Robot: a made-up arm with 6 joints. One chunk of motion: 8 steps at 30 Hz.
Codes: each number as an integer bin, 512 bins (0 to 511) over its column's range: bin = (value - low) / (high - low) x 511, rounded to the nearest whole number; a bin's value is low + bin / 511 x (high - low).
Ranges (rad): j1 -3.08..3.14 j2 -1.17..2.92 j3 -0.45..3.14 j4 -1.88..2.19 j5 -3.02..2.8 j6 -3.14..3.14
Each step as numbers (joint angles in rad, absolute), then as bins.
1 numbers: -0.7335 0.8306 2.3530 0.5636 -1.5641 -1.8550
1 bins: 193 250 399 307 128 105
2 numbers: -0.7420 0.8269 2.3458 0.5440 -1.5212 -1.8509
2 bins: 192 249 398 304 132 105
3 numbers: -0.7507 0.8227 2.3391 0.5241 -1.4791 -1.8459
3 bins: 191 249 397 302 135 105
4 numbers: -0.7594 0.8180 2.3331 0.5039 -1.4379 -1.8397
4 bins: 191 248 396 299 139 106
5 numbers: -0.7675 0.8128 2.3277 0.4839 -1.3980 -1.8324
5 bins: 190 248 395 297 142 106
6 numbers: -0.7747 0.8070 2.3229 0.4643 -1.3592 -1.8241
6 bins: 189 247 395 294 146 107
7 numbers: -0.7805 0.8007 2.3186 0.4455 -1.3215 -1.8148
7 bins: 189 246 394 292 149 108
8 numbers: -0.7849 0.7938 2.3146 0.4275 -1.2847 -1.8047
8 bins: 189 245 394 290 152 109
